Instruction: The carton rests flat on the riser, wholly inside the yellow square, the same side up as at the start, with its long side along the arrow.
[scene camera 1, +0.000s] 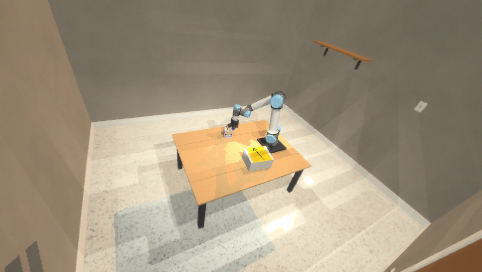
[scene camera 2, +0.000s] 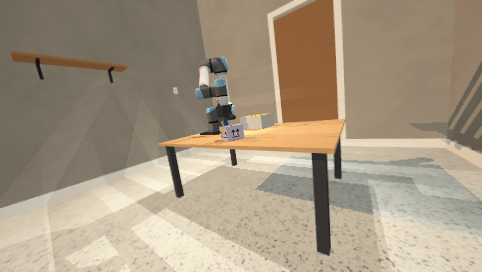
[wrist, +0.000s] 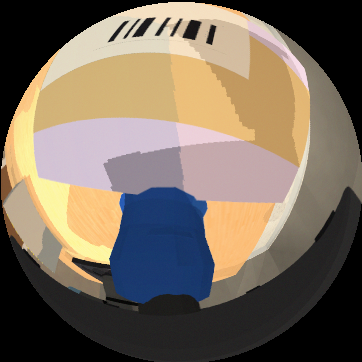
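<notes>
The carton (scene camera 1: 228, 132) (scene camera 2: 232, 132) is a small lilac box with a tan tape band, a barcode label on top and up-arrows on its side. It stands on the table (scene camera 1: 215, 175) (scene camera 2: 296, 135) near the far edge. In the wrist view the carton's top (wrist: 134, 94) fills the frame. My blue suction cup (scene camera 1: 231, 126) (scene camera 2: 225, 123) (wrist: 161, 236) sits right at the carton's top near one edge; I cannot tell whether it touches. The white riser (scene camera 1: 258, 164) (scene camera 2: 258, 122) carries the yellow square (scene camera 1: 266, 157) and a black arrow (scene camera 1: 259, 154), with nothing on it.
The arm's black base plate (scene camera 1: 277, 147) is bolted to the table just behind the riser. A wall shelf (scene camera 1: 342, 51) (scene camera 2: 66, 61) hangs high up. A brown door (scene camera 2: 305, 64) stands behind the table.
</notes>
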